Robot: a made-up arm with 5 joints.
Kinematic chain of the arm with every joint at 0, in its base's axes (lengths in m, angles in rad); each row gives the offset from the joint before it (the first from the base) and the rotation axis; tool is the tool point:
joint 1: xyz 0 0 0.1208 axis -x
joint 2: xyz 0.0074 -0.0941 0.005 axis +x
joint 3: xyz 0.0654 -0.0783 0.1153 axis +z
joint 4: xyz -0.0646 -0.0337 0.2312 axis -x
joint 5: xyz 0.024 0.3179 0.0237 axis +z
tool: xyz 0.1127 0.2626 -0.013
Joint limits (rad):
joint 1: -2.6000..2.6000
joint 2: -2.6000..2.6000
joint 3: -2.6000..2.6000
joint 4: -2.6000..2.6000
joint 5: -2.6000..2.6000
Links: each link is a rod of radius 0.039 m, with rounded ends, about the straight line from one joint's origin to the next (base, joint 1, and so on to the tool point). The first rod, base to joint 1, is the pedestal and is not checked.
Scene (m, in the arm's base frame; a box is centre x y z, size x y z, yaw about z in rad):
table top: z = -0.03
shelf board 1: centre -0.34 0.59 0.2 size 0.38 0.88 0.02 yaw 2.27
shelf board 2: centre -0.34 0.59 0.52 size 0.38 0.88 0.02 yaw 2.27
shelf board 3: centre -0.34 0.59 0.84 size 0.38 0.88 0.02 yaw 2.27
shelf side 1: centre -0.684 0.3 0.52 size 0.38 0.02 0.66 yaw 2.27
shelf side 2: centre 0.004 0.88 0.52 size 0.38 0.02 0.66 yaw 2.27
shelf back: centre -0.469 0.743 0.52 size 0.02 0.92 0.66 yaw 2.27
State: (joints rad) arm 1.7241 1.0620 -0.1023 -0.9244 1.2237
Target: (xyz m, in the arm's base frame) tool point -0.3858 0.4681 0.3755
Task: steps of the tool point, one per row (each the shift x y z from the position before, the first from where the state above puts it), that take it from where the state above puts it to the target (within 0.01 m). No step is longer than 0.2 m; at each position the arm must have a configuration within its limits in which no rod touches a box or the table.
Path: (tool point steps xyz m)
1: 0.0466 -0.0620 0.0049
2: 0.0611 -0.0690 0.0013
3: 0.0673 -0.0770 -0.0062
4: -0.0786 -0.0274 -0.1051
5: -0.0859 -0.0618 -0.1037
6: -0.0758 -0.0959 -0.0995
7: -0.0663 0.0620 0.0000
8: -0.0621 0.0646 0.0007
9: -0.0443 0.0788 -0.0007

